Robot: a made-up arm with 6 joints. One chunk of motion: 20 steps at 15 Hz.
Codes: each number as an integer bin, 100 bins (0 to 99) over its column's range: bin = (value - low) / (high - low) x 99, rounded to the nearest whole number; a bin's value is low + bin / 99 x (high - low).
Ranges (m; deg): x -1.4..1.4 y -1.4..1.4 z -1.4..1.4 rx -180..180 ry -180..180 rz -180..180
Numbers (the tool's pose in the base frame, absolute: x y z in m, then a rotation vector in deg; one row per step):
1: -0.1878 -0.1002 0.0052 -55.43 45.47 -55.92
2: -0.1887 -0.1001 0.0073 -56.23 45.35 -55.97
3: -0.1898 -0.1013 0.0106 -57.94 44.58 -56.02
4: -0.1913 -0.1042 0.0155 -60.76 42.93 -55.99
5: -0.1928 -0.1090 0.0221 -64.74 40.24 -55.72
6: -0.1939 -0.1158 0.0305 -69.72 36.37 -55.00
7: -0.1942 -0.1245 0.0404 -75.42 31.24 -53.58
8: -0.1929 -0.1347 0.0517 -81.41 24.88 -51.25
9: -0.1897 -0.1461 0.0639 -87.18 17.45 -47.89
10: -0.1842 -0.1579 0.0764 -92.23 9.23 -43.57
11: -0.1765 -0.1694 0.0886 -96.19 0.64 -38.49
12: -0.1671 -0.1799 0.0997 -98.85 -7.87 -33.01
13: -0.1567 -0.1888 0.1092 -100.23 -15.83 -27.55
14: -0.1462 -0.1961 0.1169 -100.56 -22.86 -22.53
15: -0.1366 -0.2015 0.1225 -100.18 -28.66 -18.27
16: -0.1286 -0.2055 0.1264 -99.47 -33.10 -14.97
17: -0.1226 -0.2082 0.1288 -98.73 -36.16 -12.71
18: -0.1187 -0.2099 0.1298 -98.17 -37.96 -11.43
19: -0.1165 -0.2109 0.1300 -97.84 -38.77 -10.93
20: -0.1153 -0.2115 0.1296 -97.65 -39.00 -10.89
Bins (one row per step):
1: 43 46 50 34 62 34
2: 43 46 50 34 62 34
3: 43 46 50 34 62 34
4: 43 46 50 33 61 34
5: 43 46 50 32 61 34
6: 43 45 51 30 60 34
7: 43 45 51 29 58 35
8: 43 45 51 27 56 35
9: 43 44 52 26 54 36
10: 43 44 52 24 52 38
11: 43 44 53 23 50 39
12: 44 43 53 22 47 40
13: 44 43 53 22 45 42
14: 44 43 54 22 43 43
15: 45 42 54 22 42 44
16: 45 42 54 22 40 45
17: 45 42 54 22 40 46
18: 45 42 54 23 39 46
19: 45 42 54 23 39 46
20: 45 42 54 23 39 47

